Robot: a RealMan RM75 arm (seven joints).
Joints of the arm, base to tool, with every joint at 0 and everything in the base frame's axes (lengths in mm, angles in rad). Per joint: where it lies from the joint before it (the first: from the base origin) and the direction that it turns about. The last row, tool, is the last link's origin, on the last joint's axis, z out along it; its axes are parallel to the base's.
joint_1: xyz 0 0 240.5 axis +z
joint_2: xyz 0 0 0 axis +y
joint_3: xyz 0 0 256 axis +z
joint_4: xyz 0 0 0 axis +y
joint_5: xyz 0 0 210 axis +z
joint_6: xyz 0 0 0 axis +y
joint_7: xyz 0 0 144 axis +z
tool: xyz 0 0 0
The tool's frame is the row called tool.
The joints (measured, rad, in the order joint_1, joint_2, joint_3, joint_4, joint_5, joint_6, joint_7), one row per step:
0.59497, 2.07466, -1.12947, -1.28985, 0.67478, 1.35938, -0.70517
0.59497, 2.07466, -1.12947, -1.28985, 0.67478, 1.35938, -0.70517
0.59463, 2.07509, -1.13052, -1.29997, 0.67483, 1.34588, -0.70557
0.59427, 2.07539, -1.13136, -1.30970, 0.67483, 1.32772, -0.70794
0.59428, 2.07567, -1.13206, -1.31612, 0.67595, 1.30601, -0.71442
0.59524, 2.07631, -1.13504, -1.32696, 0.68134, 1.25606, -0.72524
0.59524, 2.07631, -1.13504, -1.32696, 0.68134, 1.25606, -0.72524
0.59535, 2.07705, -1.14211, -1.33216, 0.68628, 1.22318, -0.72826
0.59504, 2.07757, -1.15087, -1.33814, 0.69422, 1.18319, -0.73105
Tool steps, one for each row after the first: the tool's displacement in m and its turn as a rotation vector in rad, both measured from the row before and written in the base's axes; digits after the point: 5 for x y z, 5 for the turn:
0.00000, 0.00000, 0.00000, 0.00000, 0.00000, 0.00000
-0.00245, 0.00205, 0.00210, 0.01798, -0.00054, 0.01211
-0.00248, 0.00259, 0.00247, 0.02205, -0.00108, 0.01461
-0.00222, 0.00290, 0.00222, 0.02263, -0.00133, 0.01696
-0.00532, 0.00635, 0.00433, 0.04920, 0.00146, 0.03448
0.00000, 0.00000, 0.00000, 0.00000, 0.00000, 0.00000
-0.00375, 0.00355, 0.00145, 0.02787, 0.00268, 0.01994
-0.00462, 0.00407, 0.00188, 0.03358, 0.00563, 0.02320

